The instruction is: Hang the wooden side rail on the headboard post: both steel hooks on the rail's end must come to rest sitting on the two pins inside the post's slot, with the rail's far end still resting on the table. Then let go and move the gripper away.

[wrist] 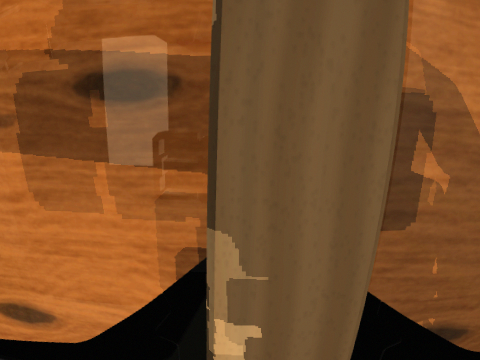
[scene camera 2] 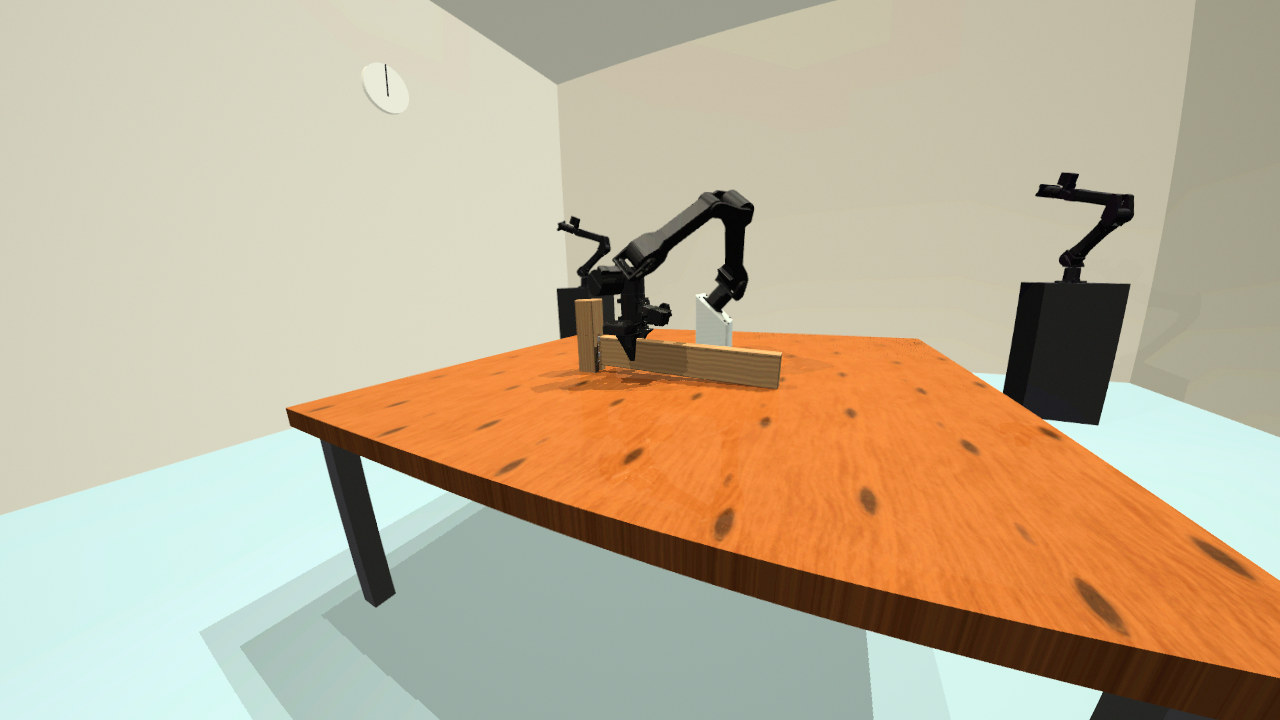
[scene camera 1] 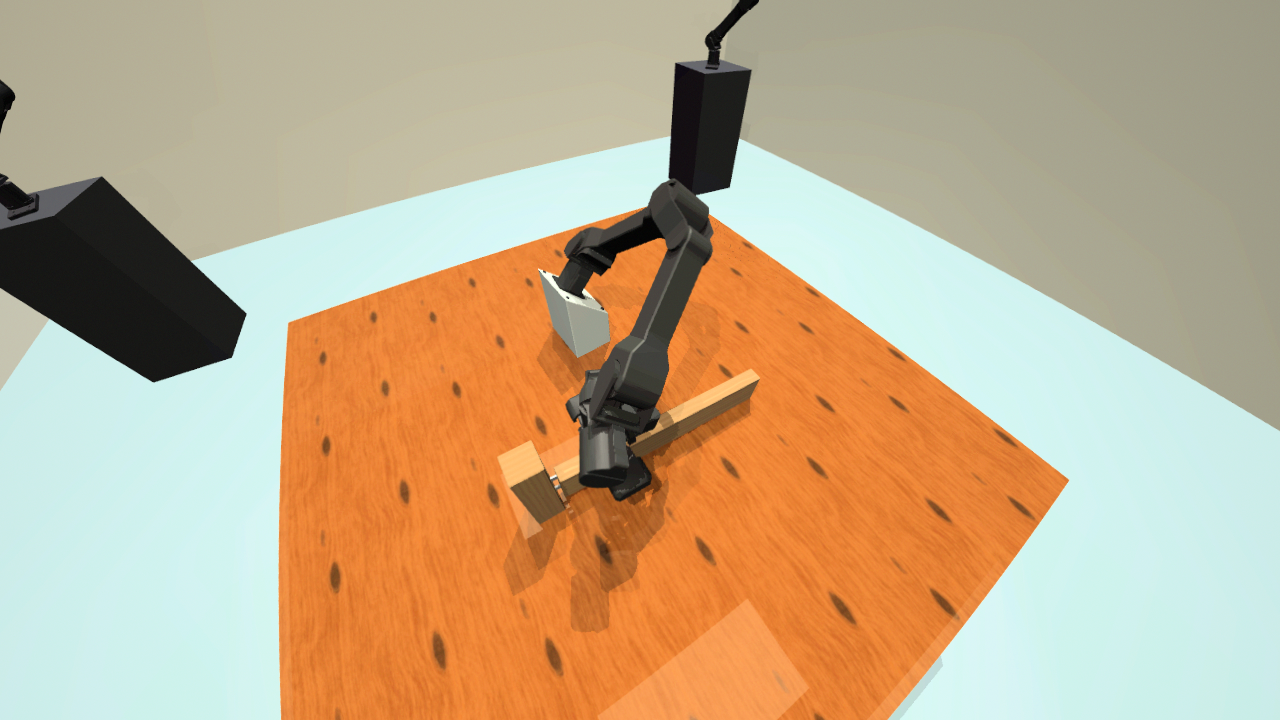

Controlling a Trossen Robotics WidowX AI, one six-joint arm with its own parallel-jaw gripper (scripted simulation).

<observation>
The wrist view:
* my gripper: 263, 264
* wooden side rail: 303, 109
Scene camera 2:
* my gripper: 635, 359
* wooden side rail: 759, 368
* headboard post: 589, 312
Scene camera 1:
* my gripper: 609, 461
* wooden side rail: 672, 424
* headboard post: 526, 476
</observation>
